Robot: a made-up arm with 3 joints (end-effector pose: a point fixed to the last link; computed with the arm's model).
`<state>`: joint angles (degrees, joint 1 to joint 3).
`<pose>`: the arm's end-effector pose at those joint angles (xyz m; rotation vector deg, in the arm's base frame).
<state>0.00 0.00 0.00</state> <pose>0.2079 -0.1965 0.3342 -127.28 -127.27 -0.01</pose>
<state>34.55 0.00 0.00</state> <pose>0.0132 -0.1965 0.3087 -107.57 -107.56 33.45</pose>
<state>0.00 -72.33 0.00</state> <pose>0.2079 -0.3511 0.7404 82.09 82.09 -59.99</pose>
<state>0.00 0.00 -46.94</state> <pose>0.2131 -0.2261 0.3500 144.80 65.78 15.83</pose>
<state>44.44 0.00 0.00</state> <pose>-0.0419 -0.1965 0.3232 -101.21 -101.20 41.34</pose>
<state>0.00 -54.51 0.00</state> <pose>0.2079 -0.3639 0.6270 94.49 94.49 -48.67</pose>
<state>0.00 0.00 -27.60</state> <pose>0.2143 -0.2138 0.3429 140.59 91.36 9.86</pose>
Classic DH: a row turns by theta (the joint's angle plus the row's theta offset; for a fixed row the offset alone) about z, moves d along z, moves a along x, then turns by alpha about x. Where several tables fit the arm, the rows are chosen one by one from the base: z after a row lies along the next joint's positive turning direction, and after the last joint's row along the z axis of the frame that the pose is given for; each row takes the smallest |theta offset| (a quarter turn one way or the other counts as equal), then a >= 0, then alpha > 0; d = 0 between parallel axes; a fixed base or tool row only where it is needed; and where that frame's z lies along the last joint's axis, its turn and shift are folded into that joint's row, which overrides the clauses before.
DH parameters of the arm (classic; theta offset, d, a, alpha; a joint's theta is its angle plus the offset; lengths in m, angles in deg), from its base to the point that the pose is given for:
base (fixed): 0 0.6345 0.0695 -90
joint 1: -90 0.004 0.0086 -90
joint 2: 60.75 0.1532 0.0469 82.07
joint 3: 76.16 -0.313 0.0295 -149.78
tool (fixed): -105.91 0.0613 0 0

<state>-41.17 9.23 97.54</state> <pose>0.3394 -0.1321 0.4407 3.46 176.56 -19.37</pose>
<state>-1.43 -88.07 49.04</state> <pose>0.1740 -0.3167 0.8167 68.56 94.40 -113.99</pose>
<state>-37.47 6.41 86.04</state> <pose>0.3292 -0.1443 0.4314 20.62 176.66 -14.57</pose>
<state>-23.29 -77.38 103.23</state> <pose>0.0857 -0.3344 0.7803 -53.25 -104.94 109.45</pose>
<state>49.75 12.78 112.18</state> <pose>-0.1368 -0.1187 0.3704 23.07 -87.42 3.55</pose>
